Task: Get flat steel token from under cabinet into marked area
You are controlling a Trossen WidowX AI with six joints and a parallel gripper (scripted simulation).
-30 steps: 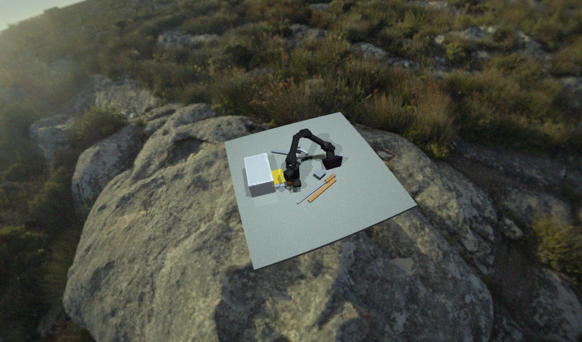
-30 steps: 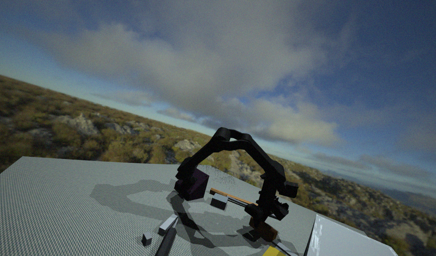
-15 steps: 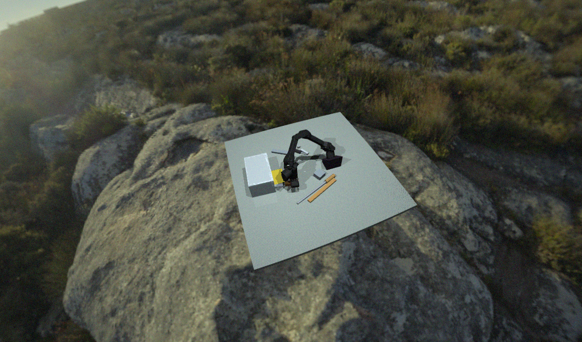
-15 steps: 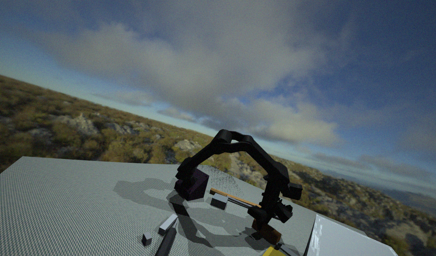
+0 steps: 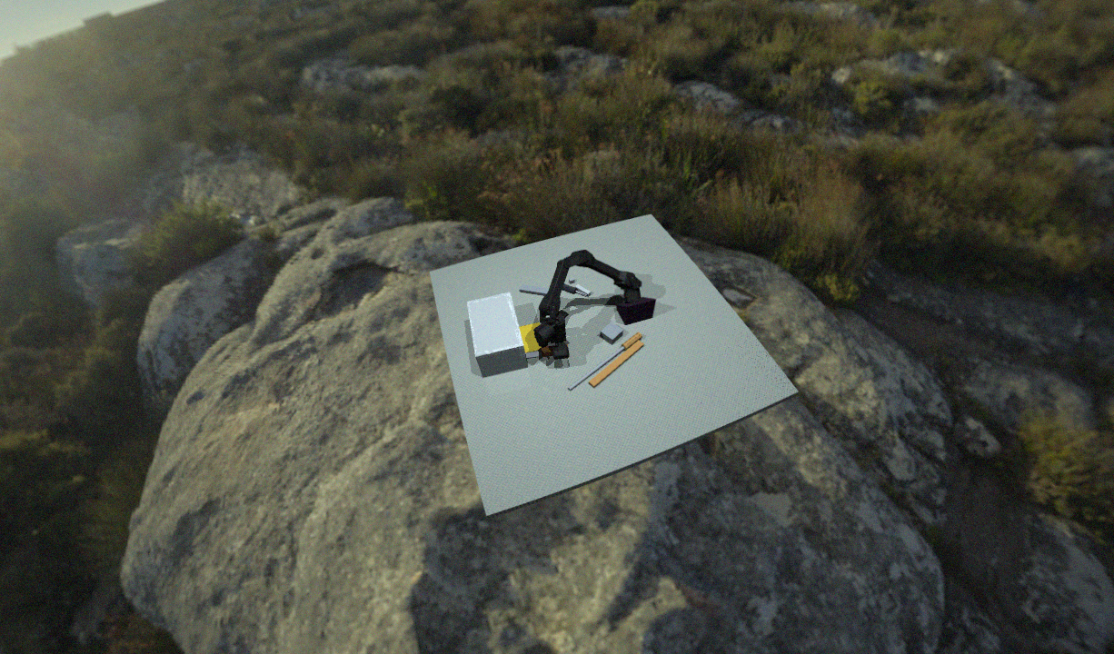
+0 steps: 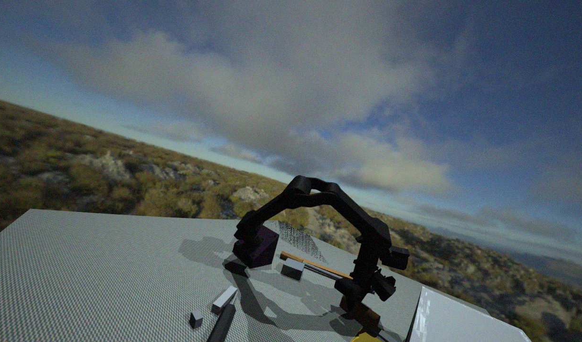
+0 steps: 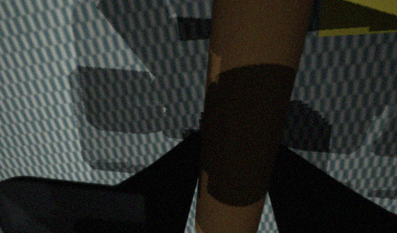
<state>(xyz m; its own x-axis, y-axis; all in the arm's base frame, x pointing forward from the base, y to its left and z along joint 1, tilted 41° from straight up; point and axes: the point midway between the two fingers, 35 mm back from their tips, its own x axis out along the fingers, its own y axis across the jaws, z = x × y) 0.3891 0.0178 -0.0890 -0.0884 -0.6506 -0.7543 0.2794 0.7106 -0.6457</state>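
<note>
My gripper tip is 240 mm past the grey block, 10 mm to the right of it and 10 mm below it. From my gripper tip the other things lie so: grey bar 280 mm to the right, 240 mm behind; small grey cube 360 mm to the right, 220 mm behind; wooden stick 190 mm behind, 160 mm to the left.
</note>
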